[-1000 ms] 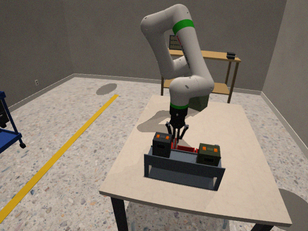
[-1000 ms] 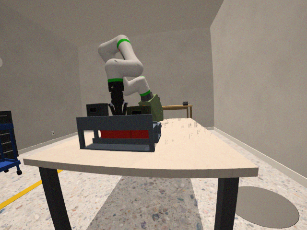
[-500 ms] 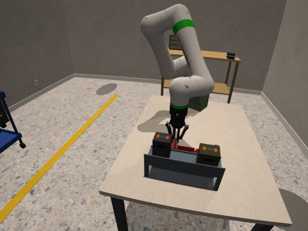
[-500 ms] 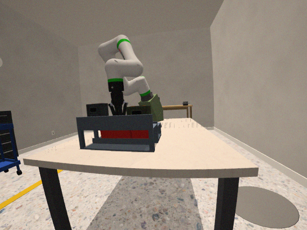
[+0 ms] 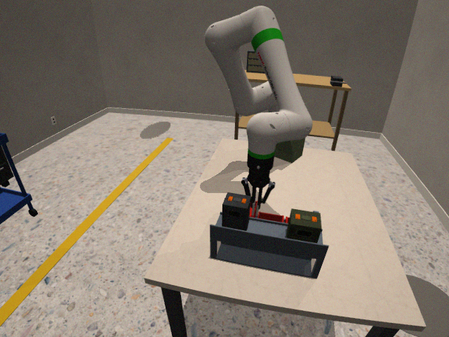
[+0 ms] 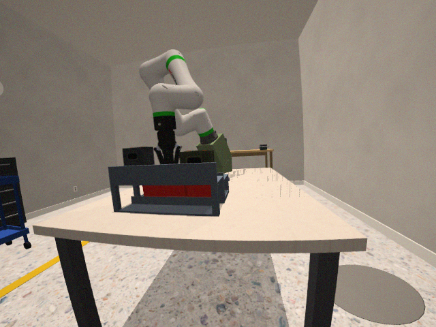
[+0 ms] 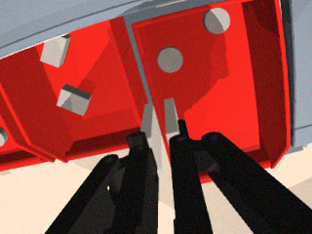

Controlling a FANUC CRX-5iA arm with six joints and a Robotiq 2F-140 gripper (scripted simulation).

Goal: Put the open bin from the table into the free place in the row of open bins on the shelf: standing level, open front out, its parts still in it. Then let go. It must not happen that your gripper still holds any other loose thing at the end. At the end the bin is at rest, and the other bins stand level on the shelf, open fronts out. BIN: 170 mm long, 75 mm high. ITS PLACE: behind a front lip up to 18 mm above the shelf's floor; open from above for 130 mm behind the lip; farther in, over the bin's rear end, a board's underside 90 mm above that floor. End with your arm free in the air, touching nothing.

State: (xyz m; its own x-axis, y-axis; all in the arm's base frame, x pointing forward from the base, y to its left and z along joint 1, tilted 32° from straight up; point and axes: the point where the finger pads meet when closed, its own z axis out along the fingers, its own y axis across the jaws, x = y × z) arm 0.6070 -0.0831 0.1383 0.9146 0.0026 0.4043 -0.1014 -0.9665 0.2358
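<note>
The shelf floor is 100 mm ahead of my hand, 90 mm below it and 50 mm to the left of it. From my hand the other things lie so: green box: 170 mm ahead, 160 mm to the left, 60 mm above; then black box: 140 mm ahead, 70 mm to the right, 70 mm above.
</note>
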